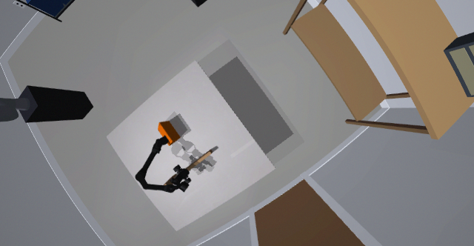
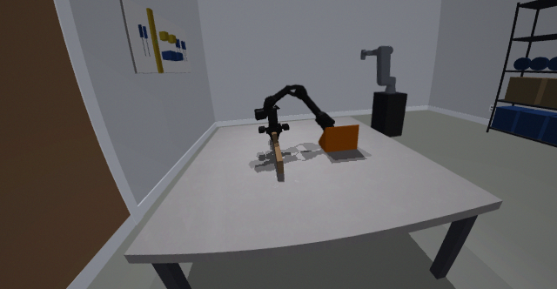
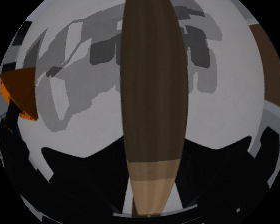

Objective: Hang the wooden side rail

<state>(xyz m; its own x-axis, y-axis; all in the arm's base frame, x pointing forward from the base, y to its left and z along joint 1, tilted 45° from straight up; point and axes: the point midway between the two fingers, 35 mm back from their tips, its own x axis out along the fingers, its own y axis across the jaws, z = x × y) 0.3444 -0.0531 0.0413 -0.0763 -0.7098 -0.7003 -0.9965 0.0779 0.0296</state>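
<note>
Now: the headboard post 1 cm behind my gripper tip, 17 cm to the right of it and 4 cm above it.
</note>
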